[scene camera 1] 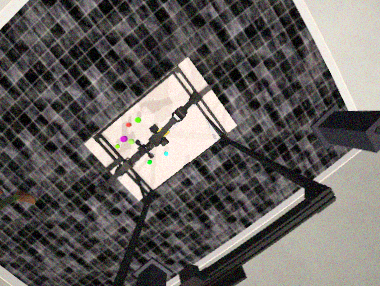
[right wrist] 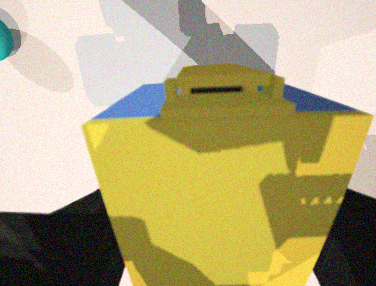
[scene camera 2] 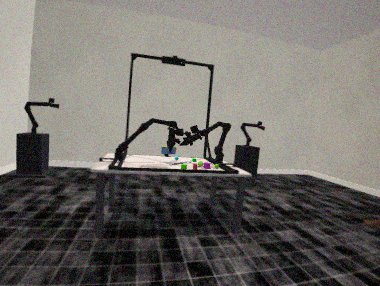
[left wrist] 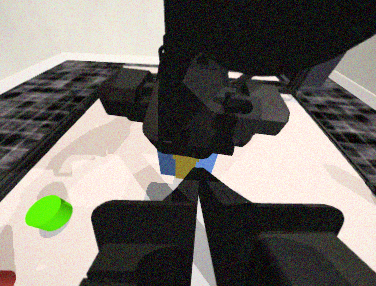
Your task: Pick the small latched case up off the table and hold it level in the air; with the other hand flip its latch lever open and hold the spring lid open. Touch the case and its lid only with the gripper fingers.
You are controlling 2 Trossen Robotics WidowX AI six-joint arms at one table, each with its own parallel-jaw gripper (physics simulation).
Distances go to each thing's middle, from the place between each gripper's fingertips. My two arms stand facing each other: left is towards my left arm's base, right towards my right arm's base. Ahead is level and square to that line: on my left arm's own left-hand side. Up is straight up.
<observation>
Right now my left hand is 10 cm to the left of the small case (right wrist: 225, 168) and 5 cm above it.
My right hand is 1 cm to the left of the small case and 2 cm below it.
</observation>
